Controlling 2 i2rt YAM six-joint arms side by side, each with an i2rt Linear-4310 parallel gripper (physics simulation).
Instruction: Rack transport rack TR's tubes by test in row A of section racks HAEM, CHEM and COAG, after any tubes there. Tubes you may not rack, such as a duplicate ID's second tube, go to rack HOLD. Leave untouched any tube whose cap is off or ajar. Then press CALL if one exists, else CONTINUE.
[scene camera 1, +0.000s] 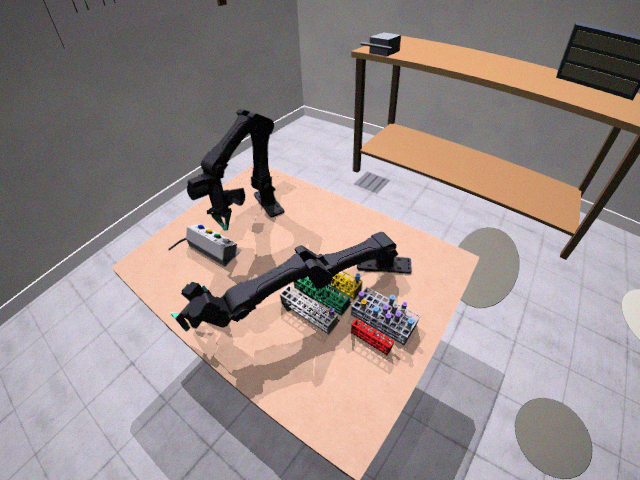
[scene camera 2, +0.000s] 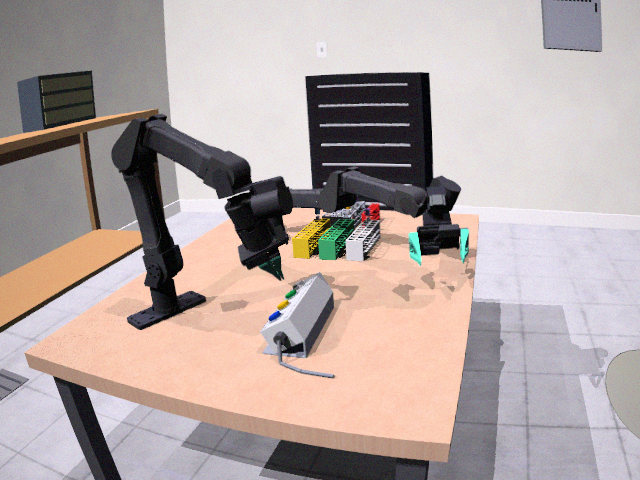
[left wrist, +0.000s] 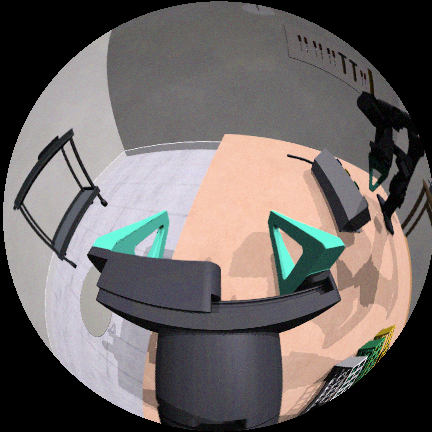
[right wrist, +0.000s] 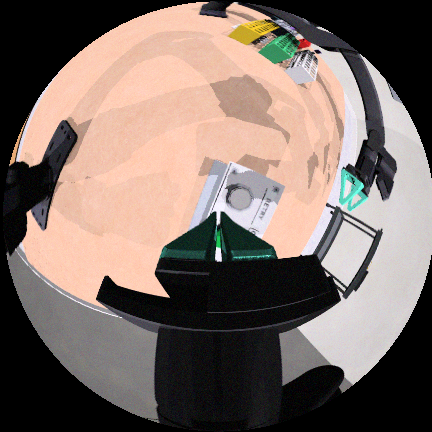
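Pixels of known places: left gripper, fingertip midpoint: (scene camera 1: 181, 303) (scene camera 2: 442, 262) (left wrist: 218, 215) (right wrist: 344, 206); right gripper, fingertip midpoint: (scene camera 1: 226, 230) (scene camera 2: 282, 279) (left wrist: 370, 190) (right wrist: 218, 216); left arm's base, link origin: (scene camera 1: 384, 264); right arm's base, link origin: (scene camera 1: 268, 203) (scene camera 2: 167, 311) (left wrist: 384, 212) (right wrist: 46, 178).
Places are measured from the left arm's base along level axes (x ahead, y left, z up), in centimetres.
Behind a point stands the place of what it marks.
Note:
My right gripper (scene camera 1: 225, 227) @[x -2.4, y -60.4, z 8.6 cm] (scene camera 2: 281, 278) @[x -2.4, y -60.4, z 8.6 cm] (right wrist: 218, 216) @[x -2.4, y -60.4, z 8.6 cm] is shut and empty, low over the button box (scene camera 1: 209, 249) @[x 4.8, y -65.9, z 4.9 cm] (scene camera 2: 316, 305) @[x 3.5, y -68.3, z 5.3 cm] (left wrist: 336, 192) @[x 5.4, y -65.9, z 3.9 cm] (right wrist: 272, 192) @[x 4.5, y -59.0, z 7.9 cm]. In the right wrist view a grey-white button (right wrist: 240, 197) @[x 0.9, y -59.5, z 7.0 cm] marked RETRY lies beyond the fingertips; green shows between the fingers, and other labels are hidden. In scene camera 2 green (scene camera 2: 290, 293) @[x -1.2, y -64.6, z 7.0 cm], yellow (scene camera 2: 282, 304) @[x -3.3, y -69.4, z 7.0 cm] and blue (scene camera 2: 274, 315) @[x -5.3, y -74.0, z 7.1 cm] buttons show. My left gripper (scene camera 2: 442, 262) @[x 32.2, y -63.9, z 9.3 cm] (left wrist: 218, 215) @[x 32.2, y -63.9, z 9.3 cm] is open and empty near the table edge. The grey rack (scene camera 1: 409, 331) @[x 30.2, y 7.6, z 5.7 cm] holds several capped tubes; rack labels are unreadable.
White (scene camera 2: 355, 249) @[x 19.5, y -33.1, z 3.3 cm], green (scene camera 2: 326, 249) @[x 12.2, y -29.8, z 3.0 cm] and yellow (scene camera 2: 301, 248) @[x 5.7, y -26.3, z 2.9 cm] racks stand side by side. A purple-capped tube (scene camera 1: 331, 311) @[x 27.9, y -16.2, z 9.4 cm] stands in the white rack, a blue-capped tube (scene camera 1: 357, 277) @[x 14.1, y -9.5, z 9.0 cm] at the yellow one. A red rack (scene camera 1: 391, 346) @[x 35.1, y 2.4, z 4.7 cm] stands beside the grey one. The left arm spans over the racks.

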